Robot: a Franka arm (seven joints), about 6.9 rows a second.
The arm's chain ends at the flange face. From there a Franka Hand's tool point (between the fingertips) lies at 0.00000 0.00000 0.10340 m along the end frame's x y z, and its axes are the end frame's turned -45 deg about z.
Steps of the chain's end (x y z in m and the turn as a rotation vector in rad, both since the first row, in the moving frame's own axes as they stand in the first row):
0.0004 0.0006 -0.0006 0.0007 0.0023 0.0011
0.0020 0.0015 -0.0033 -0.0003 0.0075 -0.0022
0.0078 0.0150 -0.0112 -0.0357 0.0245 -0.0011
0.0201 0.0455 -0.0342 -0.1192 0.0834 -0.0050
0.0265 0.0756 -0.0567 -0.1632 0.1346 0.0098
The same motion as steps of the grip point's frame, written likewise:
0.0001 0.0008 -0.0006 -0.0011 0.0021 0.0011
0.0009 0.0030 -0.0033 -0.0055 0.0051 -0.0022
-0.0059 0.0205 -0.0113 -0.0426 -0.0079 -0.0011
-0.0205 0.0612 -0.0353 -0.1433 -0.0253 -0.0050
-0.0369 0.0938 -0.0590 -0.2106 -0.0202 0.0098

